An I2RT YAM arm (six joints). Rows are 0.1 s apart.
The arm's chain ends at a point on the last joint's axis. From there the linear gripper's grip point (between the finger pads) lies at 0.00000 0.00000 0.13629 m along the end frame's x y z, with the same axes.
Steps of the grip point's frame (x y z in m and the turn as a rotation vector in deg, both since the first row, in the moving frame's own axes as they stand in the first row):
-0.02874 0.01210 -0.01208 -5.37 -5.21 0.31
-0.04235 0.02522 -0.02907 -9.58 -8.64 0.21
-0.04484 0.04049 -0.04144 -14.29 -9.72 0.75
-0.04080 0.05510 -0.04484 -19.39 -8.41 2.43
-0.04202 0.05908 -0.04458 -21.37 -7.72 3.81
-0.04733 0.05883 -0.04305 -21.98 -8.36 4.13
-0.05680 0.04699 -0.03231 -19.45 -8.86 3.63
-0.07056 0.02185 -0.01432 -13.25 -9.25 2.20
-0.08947 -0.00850 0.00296 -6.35 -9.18 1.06
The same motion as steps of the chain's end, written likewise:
-0.01635 -0.00060 -0.01092 -5.37 -5.21 0.31
-0.02193 0.00266 -0.02563 -9.58 -8.64 0.21
-0.02185 0.00716 -0.03529 -14.29 -9.72 0.75
-0.02028 0.01045 -0.03567 -19.39 -8.41 2.43
-0.02248 0.01021 -0.03401 -21.37 -7.72 3.81
-0.02616 0.00875 -0.03174 -21.98 -8.36 4.13
-0.03478 0.00248 -0.02294 -19.45 -8.86 3.63
-0.04825 -0.00882 -0.00894 -13.25 -9.25 2.20
-0.06763 -0.02331 0.00554 -6.35 -9.18 1.06

